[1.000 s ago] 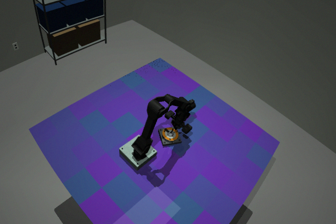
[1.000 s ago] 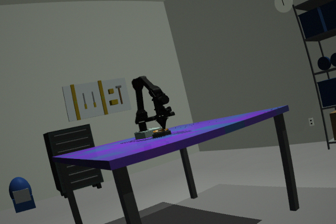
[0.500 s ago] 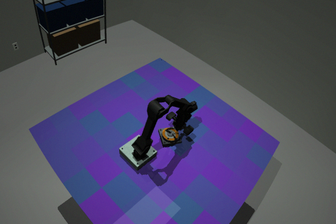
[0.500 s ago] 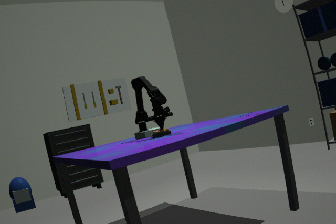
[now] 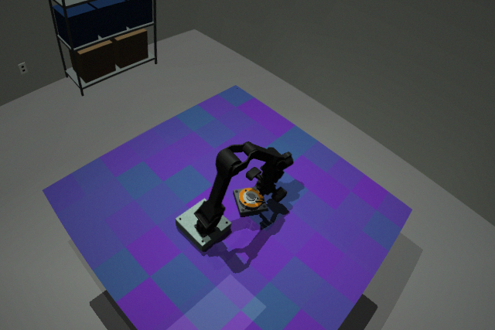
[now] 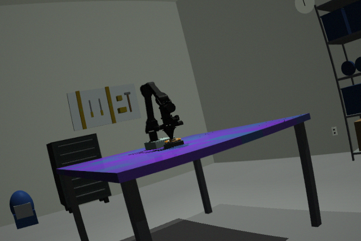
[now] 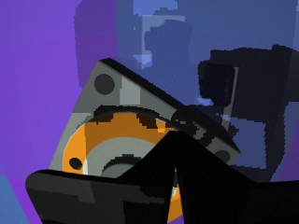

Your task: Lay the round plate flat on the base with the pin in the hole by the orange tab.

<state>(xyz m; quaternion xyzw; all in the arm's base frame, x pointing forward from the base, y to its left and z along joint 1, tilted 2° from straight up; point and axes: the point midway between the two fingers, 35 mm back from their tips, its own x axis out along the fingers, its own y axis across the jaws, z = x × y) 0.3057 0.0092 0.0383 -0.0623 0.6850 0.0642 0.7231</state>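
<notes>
The round plate is 30 mm behind my gripper tip, 10 mm to the left of it and 10 mm below it. The rest, counted from my gripper tip: grey square base 50 mm behind, 20 mm to the left, 20 mm below.
</notes>
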